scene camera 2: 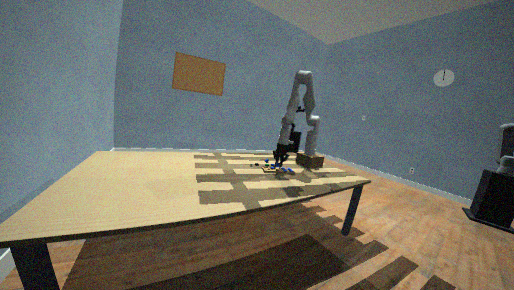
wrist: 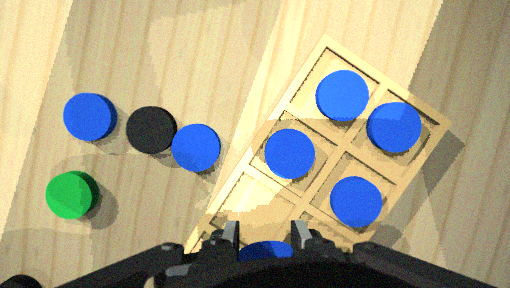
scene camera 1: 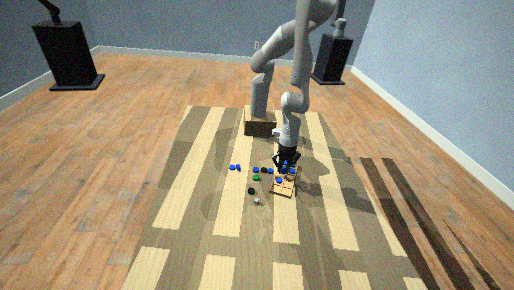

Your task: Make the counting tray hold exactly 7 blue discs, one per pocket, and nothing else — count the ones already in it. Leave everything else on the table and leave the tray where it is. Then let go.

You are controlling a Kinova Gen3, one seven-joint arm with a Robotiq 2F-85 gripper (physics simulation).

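My gripper (scene camera 1: 285,169) (scene camera 2: 278,164) (wrist: 265,238) is shut on a blue disc (wrist: 266,250), over the wooden counting tray (scene camera 1: 283,194) (wrist: 420,105); its exact height is unclear. In the wrist view, blue discs sit one per pocket in the tray's far two rows: one disc (wrist: 342,95), another disc (wrist: 394,127), a third disc (wrist: 289,153) and a fourth disc (wrist: 356,201). The left pocket of the third row looks empty. Scene camera 1 shows a further blue disc (scene camera 1: 279,180) nearer the tray's front. The gripper hides part of the tray.
Left of the tray lie a blue disc (scene camera 1: 270,171) (wrist: 195,147) touching a black disc (wrist: 151,129), another blue disc (scene camera 1: 255,170) (wrist: 87,116) and a green disc (scene camera 1: 256,177) (wrist: 71,195). Farther off are two blue discs (scene camera 1: 232,167) (scene camera 1: 238,167), a black disc (scene camera 1: 251,191) and a pale cube (scene camera 1: 256,201).
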